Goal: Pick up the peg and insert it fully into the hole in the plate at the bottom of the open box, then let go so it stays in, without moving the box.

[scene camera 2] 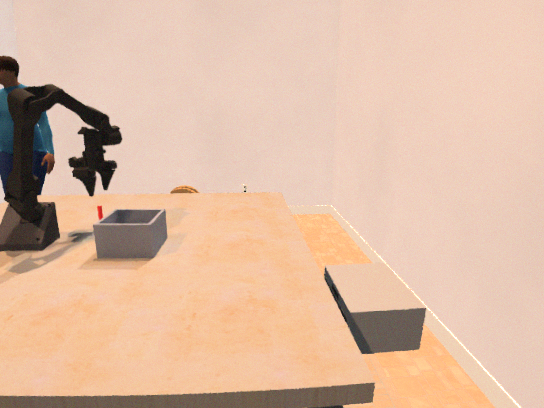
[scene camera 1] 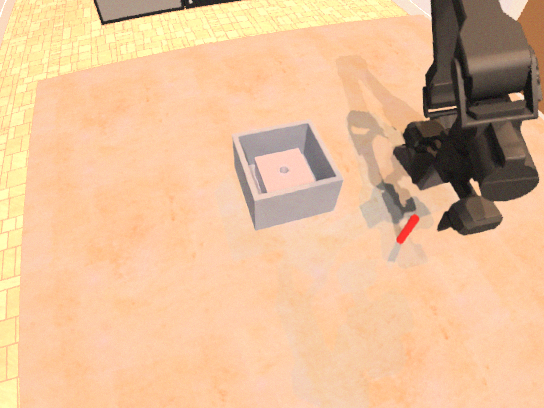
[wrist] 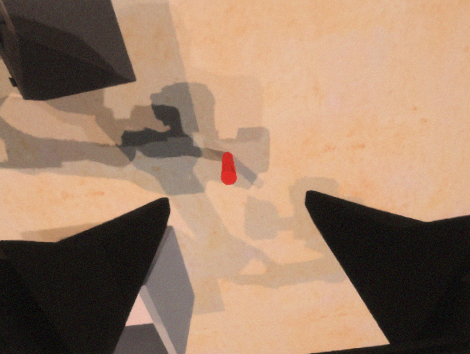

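Seen in the pictures: gripper, fingertip midpoint: (scene camera 2: pixel 98 193) (scene camera 1: pixel 427 205) (wrist: pixel 238 200); arm's base, link origin: (scene camera 2: pixel 33 213).
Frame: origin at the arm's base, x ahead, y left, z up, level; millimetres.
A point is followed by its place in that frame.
The red peg (scene camera 1: pixel 408 229) @[y 128, x 166, z -39 mm] (scene camera 2: pixel 100 212) @[y 118, x 164, z -31 mm] (wrist: pixel 228 169) @[y 124, x 154, z -13 mm] stands upright on the table, apart from the box. The grey open box (scene camera 1: pixel 295 209) @[y 20, x 337, z -50 mm] (scene camera 2: pixel 125 242) @[y -140, x 333, z -44 mm] (wrist: pixel 172 290) @[y 20, x 315, z -32 mm] sits on the table; in scene camera 1 it is left of the peg. The pale pink plate (scene camera 1: pixel 272 162) @[y -84, x 345, z -33 mm] (wrist: pixel 140 310) @[y -36, x 346, z -33 mm] lies at its bottom, with a small round hole (scene camera 1: pixel 284 170) @[y -68, x 326, z -45 mm] near its middle. My gripper (scene camera 1: pixel 430 207) @[y 129, x 161, z 34 mm] (scene camera 2: pixel 98 192) @[y 129, x 161, z 34 mm] (wrist: pixel 238 200) @[y 129, x 161, z 34 mm] is open and empty, pointing down above the table. In the wrist view the peg is slightly beyond the fingertip line, between the two tips sideways.
The arm's dark base (scene camera 2: pixel 30 232) @[y -50, x 12, z -44 mm] (wrist: pixel 75 50) @[y 36, x 51, z -8 mm] stands on the table near the peg. The table (scene camera 1: pixel 125 300) @[y 79, x 662, z -91 mm] (scene camera 2: pixel 225 320) @[y -454, x 623, z -91 mm] ends at an edge on the right in scene camera 2, with a grey cabinet (scene camera 2: pixel 387 330) beyond it. A person (scene camera 2: pixel 6 125) stands behind the arm.
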